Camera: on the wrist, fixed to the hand. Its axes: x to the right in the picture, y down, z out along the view.
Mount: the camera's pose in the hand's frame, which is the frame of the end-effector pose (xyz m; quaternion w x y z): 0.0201 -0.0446 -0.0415 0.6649 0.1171 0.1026 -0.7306
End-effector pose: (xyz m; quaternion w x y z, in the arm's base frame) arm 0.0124 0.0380 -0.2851 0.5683 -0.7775 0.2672 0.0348
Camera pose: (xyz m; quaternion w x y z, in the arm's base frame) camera 0.0395 0.0024 -0.2391 0.4669 -0.6491 -0.3280 -0.5031
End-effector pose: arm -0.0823 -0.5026 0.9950 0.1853 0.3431 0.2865 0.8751
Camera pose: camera -0.1199 -0.4734 0.9520 0.6930 -0.0493 0.5626 0.4481
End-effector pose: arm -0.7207 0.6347 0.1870 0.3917 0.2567 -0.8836 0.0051
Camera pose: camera -0.6830 0.5957 0.2212 0.3247 0.8615 -0.3591 -0.1530
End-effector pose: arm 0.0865 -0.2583 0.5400 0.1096 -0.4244 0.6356 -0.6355
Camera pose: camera 0.0638 -0.2348 0.5952 0.4069 0.6685 -0.0494 0.6206
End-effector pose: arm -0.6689 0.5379 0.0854 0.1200 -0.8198 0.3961 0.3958
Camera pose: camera -0.6052 0.5349 0.0925 0.4243 -0.8610 -0.2769 0.0450
